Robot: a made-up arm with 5 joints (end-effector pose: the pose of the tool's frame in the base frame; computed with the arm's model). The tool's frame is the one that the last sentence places.
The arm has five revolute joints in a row. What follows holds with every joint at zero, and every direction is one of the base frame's. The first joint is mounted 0.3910 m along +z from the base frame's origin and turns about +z. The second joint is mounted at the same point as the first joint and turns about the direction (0, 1, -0.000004). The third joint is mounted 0.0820 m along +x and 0.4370 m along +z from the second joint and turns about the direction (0, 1, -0.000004). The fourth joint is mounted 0.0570 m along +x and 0.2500 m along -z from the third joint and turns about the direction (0, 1, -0.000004). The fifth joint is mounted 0.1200 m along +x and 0.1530 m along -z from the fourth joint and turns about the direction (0, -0.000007, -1). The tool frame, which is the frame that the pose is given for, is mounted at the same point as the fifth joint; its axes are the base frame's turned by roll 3.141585, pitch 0.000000 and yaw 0.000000 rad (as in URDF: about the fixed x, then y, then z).
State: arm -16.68 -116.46 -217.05 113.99 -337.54
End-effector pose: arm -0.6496 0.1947 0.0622 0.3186 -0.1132 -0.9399 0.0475
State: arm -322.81 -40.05 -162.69 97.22 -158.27
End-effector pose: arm -0.2010 -0.1525 1.1434 -0.0814 0.5997 0.3915 0.6932
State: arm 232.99 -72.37 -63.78 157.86 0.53
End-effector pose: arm 0.1232 0.1634 0.6347 -0.4341 0.8810 0.0848 0.1682
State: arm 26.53 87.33 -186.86 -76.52 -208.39
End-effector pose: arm 0.5084 0.2538 0.5880 -0.0159 0.0306 -0.0162 0.9993
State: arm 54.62 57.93 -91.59 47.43 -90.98
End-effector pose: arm 0.3937 0.5544 0.1999 -0.2936 -0.9484 0.1139 0.0374
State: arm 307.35 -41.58 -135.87 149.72 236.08
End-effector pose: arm -0.0589 0.0772 0.9450 0.7891 0.5656 0.0072 0.2395
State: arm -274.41 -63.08 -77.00 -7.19 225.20
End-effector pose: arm -0.0195 -0.2533 1.0839 -0.0973 0.2644 0.8724 0.3995
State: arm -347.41 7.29 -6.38 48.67 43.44
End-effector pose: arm 0.1475 0.0329 0.3726 0.8751 -0.2415 -0.3702 0.1969
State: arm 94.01 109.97 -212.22 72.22 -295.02
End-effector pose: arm -0.0556 0.7934 0.2010 -0.9350 -0.2421 -0.0472 0.2547
